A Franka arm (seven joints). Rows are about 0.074 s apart.
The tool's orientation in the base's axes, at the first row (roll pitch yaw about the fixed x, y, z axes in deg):
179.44 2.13 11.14
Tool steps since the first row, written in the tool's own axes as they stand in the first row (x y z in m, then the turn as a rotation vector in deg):
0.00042 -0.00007 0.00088 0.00 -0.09 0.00
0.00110 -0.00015 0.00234 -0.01 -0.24 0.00
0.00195 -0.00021 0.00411 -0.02 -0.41 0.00
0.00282 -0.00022 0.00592 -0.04 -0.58 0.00
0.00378 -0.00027 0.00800 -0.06 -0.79 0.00
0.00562 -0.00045 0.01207 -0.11 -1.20 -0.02
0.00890 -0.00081 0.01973 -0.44 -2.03 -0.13
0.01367 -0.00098 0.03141 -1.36 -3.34 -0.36
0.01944 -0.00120 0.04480 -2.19 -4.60 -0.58
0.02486 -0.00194 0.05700 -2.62 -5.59 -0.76
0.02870 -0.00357 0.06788 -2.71 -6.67 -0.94
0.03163 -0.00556 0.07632 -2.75 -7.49 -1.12
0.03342 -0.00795 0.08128 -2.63 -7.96 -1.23
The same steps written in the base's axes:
0.00037 0.00014 -0.00090 -0.02 0.09 0.00
0.00097 0.00032 -0.00238 -0.06 0.23 0.00
0.00173 0.00051 -0.00418 -0.10 0.40 0.00
0.00252 0.00066 -0.00602 -0.15 0.56 0.00
0.00338 0.00086 -0.00814 -0.21 0.76 -0.01
0.00501 0.00132 -0.01227 -0.34 1.16 0.01
0.00789 0.00218 -0.02005 -0.82 1.91 0.13
0.01213 0.00307 -0.03190 -1.97 3.02 0.38
0.01728 0.00418 -0.04550 -3.02 4.10 0.62
0.02203 0.00575 -0.05790 -3.62 4.99 0.80
0.02510 0.00791 -0.06893 -3.92 6.04 0.97
0.02730 0.01028 -0.07749 -4.11 6.84 1.15
0.02842 0.01289 -0.08254 -4.08 7.32 1.25

